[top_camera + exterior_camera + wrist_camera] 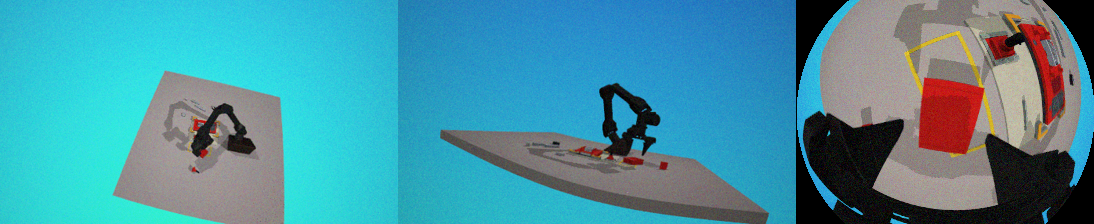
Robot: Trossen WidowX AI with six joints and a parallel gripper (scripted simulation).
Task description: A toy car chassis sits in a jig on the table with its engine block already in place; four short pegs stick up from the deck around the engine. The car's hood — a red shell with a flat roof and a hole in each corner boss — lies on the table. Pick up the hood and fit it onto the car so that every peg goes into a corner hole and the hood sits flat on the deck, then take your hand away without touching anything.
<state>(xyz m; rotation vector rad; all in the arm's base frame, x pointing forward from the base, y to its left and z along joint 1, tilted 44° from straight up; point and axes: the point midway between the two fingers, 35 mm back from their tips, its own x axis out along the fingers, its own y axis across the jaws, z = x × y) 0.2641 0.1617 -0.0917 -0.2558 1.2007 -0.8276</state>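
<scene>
My gripper tip is now 3 cm above the red hood. Also, from my gripper tip: white jig 21 cm to the right, 4 cm below, 4 cm ahead.
</scene>
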